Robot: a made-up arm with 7 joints. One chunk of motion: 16 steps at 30 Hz.
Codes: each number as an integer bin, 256 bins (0 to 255) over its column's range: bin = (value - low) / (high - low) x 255, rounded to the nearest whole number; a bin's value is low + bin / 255 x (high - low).
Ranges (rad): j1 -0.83..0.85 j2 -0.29..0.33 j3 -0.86..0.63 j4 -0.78..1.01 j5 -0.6..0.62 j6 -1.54..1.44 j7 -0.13..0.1
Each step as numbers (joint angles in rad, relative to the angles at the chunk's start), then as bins.
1 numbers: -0.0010 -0.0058 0.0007 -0.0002 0.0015 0.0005 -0.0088
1 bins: 126 117 147 111 126 132 134
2 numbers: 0.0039 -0.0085 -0.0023 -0.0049 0.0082 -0.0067 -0.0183
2 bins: 127 116 147 110 127 131 124
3 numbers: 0.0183 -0.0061 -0.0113 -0.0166 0.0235 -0.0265 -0.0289
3 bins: 129 117 145 109 130 130 112
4 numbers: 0.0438 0.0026 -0.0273 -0.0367 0.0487 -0.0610 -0.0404
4 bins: 133 120 143 106 136 127 99
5 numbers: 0.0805 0.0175 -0.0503 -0.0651 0.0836 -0.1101 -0.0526
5 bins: 138 126 139 102 143 122 86
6 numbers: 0.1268 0.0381 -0.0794 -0.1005 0.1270 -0.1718 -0.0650
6 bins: 145 135 134 97 152 117 72
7 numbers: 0.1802 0.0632 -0.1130 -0.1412 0.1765 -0.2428 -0.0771
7 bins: 153 145 128 91 162 111 59
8 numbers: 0.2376 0.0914 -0.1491 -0.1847 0.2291 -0.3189 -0.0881
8 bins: 162 157 122 85 173 104 46
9 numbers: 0.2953 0.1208 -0.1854 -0.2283 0.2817 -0.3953 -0.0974
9 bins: 171 169 115 79 184 98 36
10 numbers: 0.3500 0.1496 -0.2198 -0.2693 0.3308 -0.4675 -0.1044
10 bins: 179 181 110 73 195 92 28
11 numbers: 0.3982 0.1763 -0.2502 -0.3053 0.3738 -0.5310 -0.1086
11 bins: 186 192 104 68 204 86 24
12 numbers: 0.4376 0.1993 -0.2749 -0.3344 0.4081 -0.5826 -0.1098
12 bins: 192 201 100 63 211 82 22
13 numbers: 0.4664 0.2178 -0.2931 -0.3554 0.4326 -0.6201 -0.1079
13 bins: 197 209 97 60 216 79 25
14 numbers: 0.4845 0.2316 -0.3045 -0.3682 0.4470 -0.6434 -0.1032
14 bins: 200 215 95 59 219 77 30
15 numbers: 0.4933 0.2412 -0.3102 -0.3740 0.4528 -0.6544 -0.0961
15 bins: 201 218 94 58 220 76 38
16 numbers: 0.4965 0.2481 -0.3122 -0.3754 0.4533 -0.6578 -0.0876
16 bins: 201 221 94 58 220 75 47
